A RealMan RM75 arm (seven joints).
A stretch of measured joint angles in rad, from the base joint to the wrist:
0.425, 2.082, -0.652, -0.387, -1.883, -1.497, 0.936
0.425, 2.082, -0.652, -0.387, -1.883, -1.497, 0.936
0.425, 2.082, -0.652, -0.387, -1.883, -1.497, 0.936
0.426, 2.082, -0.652, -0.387, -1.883, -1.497, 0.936
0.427, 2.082, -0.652, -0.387, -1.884, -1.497, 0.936
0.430, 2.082, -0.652, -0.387, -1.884, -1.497, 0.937
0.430, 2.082, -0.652, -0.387, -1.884, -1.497, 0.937
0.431, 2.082, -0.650, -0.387, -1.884, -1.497, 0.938
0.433, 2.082, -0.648, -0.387, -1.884, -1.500, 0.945
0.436, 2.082, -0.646, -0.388, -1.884, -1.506, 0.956
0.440, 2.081, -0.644, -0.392, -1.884, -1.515, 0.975
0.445, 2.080, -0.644, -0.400, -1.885, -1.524, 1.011
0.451, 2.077, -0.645, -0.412, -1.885, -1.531, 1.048
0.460, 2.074, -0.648, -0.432, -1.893, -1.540, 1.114
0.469, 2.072, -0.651, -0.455, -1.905, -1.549, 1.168
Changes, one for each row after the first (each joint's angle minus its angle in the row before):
0.000, 0.000, 0.000, 0.000, 0.000, 0.000, 0.000
0.000, 0.000, 0.000, 0.000, 0.000, 0.000, 0.000
0.001, 0.000, 0.000, 0.000, 0.000, 0.000, 0.000
0.001, 0.000, 0.000, 0.000, -0.001, 0.000, 0.000
0.003, 0.000, 0.000, 0.000, 0.000, 0.000, 0.001
0.000, 0.000, 0.000, 0.000, 0.000, 0.000, 0.000
0.001, 0.000, 0.002, 0.000, 0.000, 0.000, 0.001
0.002, 0.000, 0.002, 0.000, 0.000, -0.003, 0.007
0.003, 0.000, 0.002, -0.001, 0.000, -0.006, 0.011
0.004, -0.001, 0.002, -0.004, 0.000, -0.009, 0.019
0.005, -0.001, 0.000, -0.008, -0.001, -0.009, 0.036
0.006, -0.003, -0.001, -0.012, 0.000, -0.007, 0.037
0.009, -0.003, -0.003, -0.020, -0.008, -0.009, 0.066
0.009, -0.002, -0.003, -0.023, -0.012, -0.009, 0.054

